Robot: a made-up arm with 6 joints.
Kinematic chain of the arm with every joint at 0, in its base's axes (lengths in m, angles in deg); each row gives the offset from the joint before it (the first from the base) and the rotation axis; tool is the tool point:
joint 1: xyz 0 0 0.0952 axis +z
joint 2: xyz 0 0.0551 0 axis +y
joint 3: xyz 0 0 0.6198 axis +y
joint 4: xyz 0 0 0.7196 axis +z
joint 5: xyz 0 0 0 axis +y
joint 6: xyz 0 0 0.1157 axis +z
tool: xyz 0 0 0
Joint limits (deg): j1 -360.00..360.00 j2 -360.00..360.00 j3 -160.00..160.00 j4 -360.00..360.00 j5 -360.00..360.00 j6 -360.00..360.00
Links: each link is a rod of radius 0.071 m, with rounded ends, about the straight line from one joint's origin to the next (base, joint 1, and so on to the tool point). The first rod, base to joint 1, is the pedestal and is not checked.
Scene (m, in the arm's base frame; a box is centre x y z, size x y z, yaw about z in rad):
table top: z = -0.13
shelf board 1: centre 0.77 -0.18 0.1 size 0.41 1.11 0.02 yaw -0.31
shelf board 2: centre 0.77 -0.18 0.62 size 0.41 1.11 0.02 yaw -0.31
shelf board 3: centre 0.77 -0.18 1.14 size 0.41 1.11 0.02 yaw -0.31
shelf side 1: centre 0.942 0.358 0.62 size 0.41 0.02 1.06 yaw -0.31
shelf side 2: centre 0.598 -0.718 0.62 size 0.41 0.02 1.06 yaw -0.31
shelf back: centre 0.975 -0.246 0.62 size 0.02 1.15 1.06 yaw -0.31
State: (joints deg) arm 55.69 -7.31 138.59 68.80 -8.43 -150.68
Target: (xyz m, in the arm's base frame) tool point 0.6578 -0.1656 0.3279
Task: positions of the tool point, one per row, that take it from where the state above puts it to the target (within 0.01 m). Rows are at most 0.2 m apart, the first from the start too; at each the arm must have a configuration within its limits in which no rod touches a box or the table.
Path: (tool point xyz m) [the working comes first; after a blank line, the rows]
Joints at the target: -15.79 -5.23 123.77 69.54 -19.07 -150.68
Straight joint move there: clear.

1: 0.4121 0.4102 0.1950
2: 0.5264 0.3046 0.2269
3: 0.6108 0.1669 0.2597
4: 0.6565 0.0064 0.2933
5: 0.6578 -0.1656 0.3280

